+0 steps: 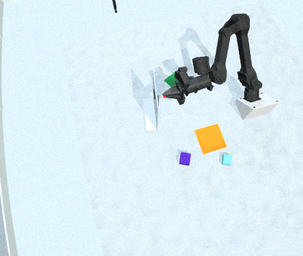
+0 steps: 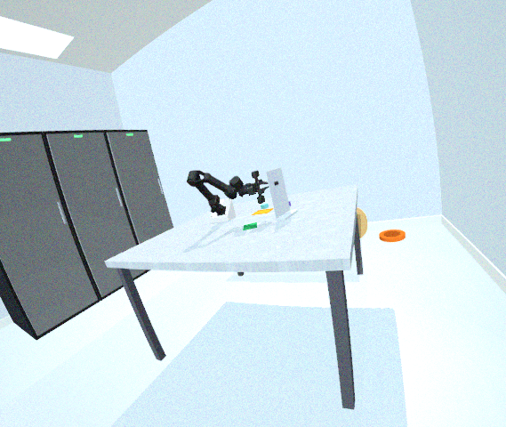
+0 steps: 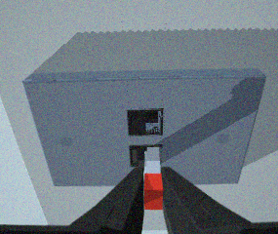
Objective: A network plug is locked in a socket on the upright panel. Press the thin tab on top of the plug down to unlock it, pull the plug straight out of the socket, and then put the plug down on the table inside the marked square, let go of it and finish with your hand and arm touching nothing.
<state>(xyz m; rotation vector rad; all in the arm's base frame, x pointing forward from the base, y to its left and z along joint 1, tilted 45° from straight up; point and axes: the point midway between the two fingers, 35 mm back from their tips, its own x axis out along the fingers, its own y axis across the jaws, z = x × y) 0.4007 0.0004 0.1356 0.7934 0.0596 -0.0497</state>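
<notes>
Right now the flat orange square is 18 cm behind my gripper tip, 19 cm to the left of it and 19 cm below it. Round my gripper tip: flat green block (13 cm behind, 13 cm to the right, 19 cm below); upright panel (3 cm ahead, 1 cm to the right, 7 cm below); network plug (right at my gripper tip).
</notes>
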